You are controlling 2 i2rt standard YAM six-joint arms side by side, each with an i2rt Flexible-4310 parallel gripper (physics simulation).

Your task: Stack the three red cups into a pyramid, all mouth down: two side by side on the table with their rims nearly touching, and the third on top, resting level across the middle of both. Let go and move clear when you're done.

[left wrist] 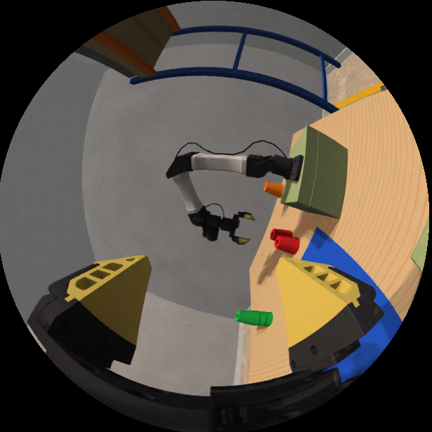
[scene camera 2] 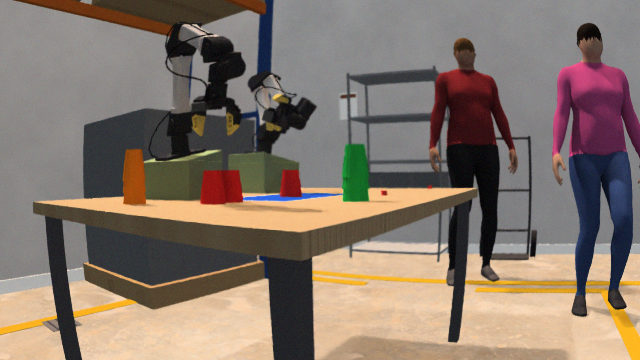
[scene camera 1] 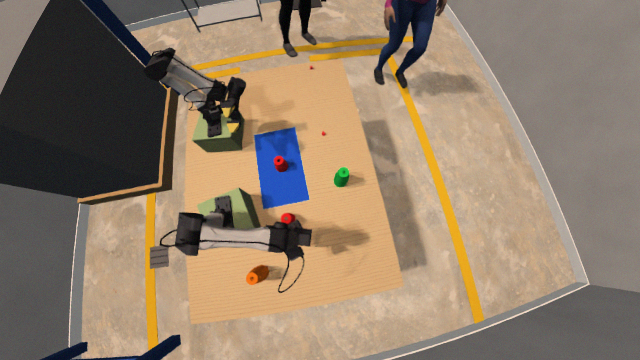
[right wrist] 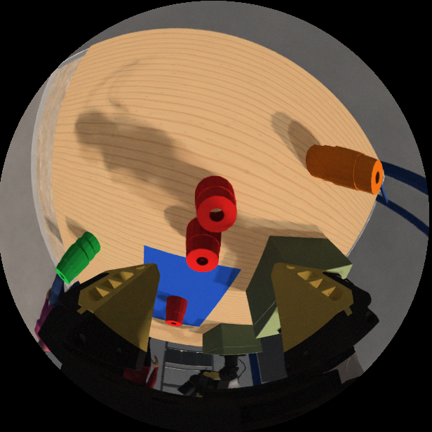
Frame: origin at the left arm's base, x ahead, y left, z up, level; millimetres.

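Seen in the pictures: left gripper, fingertip midpoint: (scene camera 2: 270,110) (scene camera 1: 229,125); right gripper, fingertip midpoint: (scene camera 2: 214,135); left arm's base, link origin: (scene camera 1: 214,122); right arm's base, link origin: (scene camera 2: 181,156) (scene camera 1: 225,217).
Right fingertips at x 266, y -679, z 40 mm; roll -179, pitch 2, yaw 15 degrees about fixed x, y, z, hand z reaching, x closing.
Offsets run from my right fingertips to a thing's middle. Level surfaces: height alone.
A red cup @[dz -140, dx +31, dy +382 mm] (scene camera 1: 281,164) (scene camera 2: 290,184) (right wrist: 176,309) stands mouth down on the blue mat @[dz -183 mm] (scene camera 1: 295,192) (right wrist: 220,287). A second red cup @[dz -140, dx +0, dy +78 mm] (scene camera 1: 287,218) (scene camera 2: 235,187) (left wrist: 287,244) (right wrist: 202,240) and a third red cup @[dz -140, dx -2, dy -4 mm] (scene camera 2: 211,187) (right wrist: 215,192) stand mouth down on the table, close side by side; any gap is hidden. In scene camera 1 the right arm hides the third. My right gripper (scene camera 2: 215,131) (right wrist: 215,271) is open and empty, pointing down above this pair. My left gripper (scene camera 1: 230,120) (scene camera 2: 276,113) (left wrist: 213,265) is open and empty, raised near its base.
A green cup stack @[dz -75, dx +319, dy +215 mm] (scene camera 1: 342,177) (scene camera 2: 355,172) (left wrist: 255,318) (right wrist: 78,257) stands beyond the mat. An orange cup stack @[dz -75, dx -205, dy -144 mm] (scene camera 1: 257,275) (scene camera 2: 134,177) (left wrist: 273,189) (right wrist: 342,167) stands near the right arm. Green base blocks (scene camera 1: 217,142) (scene camera 2: 182,180) carry the arms. Two small red bits lie on the table.
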